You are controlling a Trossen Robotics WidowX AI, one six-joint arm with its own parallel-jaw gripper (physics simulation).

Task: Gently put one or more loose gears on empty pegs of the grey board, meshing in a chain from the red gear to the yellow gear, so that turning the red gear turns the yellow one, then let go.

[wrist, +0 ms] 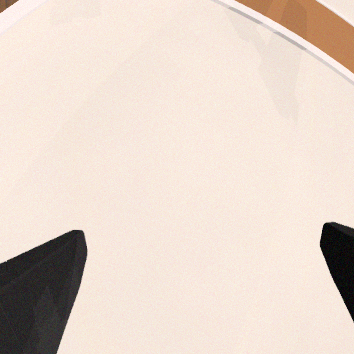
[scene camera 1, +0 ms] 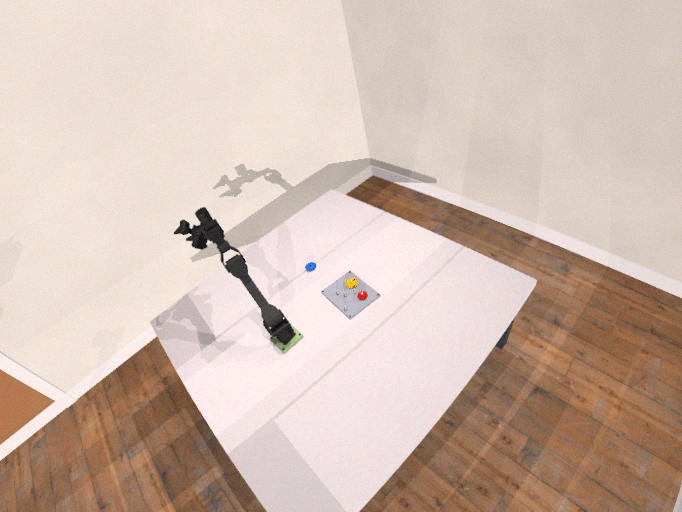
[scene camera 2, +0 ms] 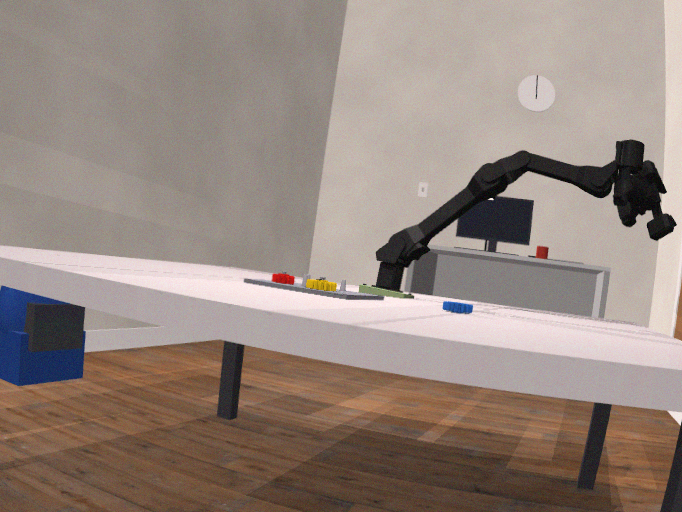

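Where they show: gripper, fingertip midpoint: [wrist: 207, 240] [scene camera 1: 179, 236] [scene camera 2: 670, 208]; arm's base, link origin: [scene camera 1: 286, 335] [scene camera 2: 387, 289].
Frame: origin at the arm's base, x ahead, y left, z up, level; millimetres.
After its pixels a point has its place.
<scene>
The grey board [scene camera 1: 360, 306] @[y -157, x 288, z -5 mm] [scene camera 2: 360, 297] @[y 27, x 365, z -9 mm] lies flat on the table. A red gear [scene camera 1: 362, 295] @[y -138, x 329, z 12 mm] [scene camera 2: 283, 278] @[y -124, x 353, z 4 mm] and a yellow gear [scene camera 1: 352, 283] @[y -58, x 357, z 13 mm] [scene camera 2: 321, 284] @[y -40, x 389, z 5 mm] sit on it, with a gap between them in scene camera 2. Several thin bare pegs stand on the board. A blue gear [scene camera 1: 310, 266] @[y 191, x 334, z 5 mm] [scene camera 2: 457, 307] @[y 199, x 364, z -3 mm] lies flat on the table, apart from the board. My gripper [scene camera 1: 184, 235] @[y 667, x -22, z 277 mm] [scene camera 2: 644, 223] [wrist: 207, 240] @[y 667, x -22, z 277 mm] is wide open and empty, high up and far from the gears and the board. The gears and the board do not show in the wrist view.
The arm's green base plate [scene camera 1: 295, 343] @[y -54, x 1, z -7 mm] [scene camera 2: 371, 290] @[y -26, x 49, z -5 mm] is fixed on the white table [scene camera 1: 396, 363] @[y -430, x 165, z -13 mm] [scene camera 2: 352, 336] @[y 144, x 863, z -24 mm] near the board. A wall stands close behind the table on the gripper's side. A grey desk [scene camera 2: 512, 265] with a monitor [scene camera 2: 504, 220] and a red cup [scene camera 2: 542, 252] stands in the background.
</scene>
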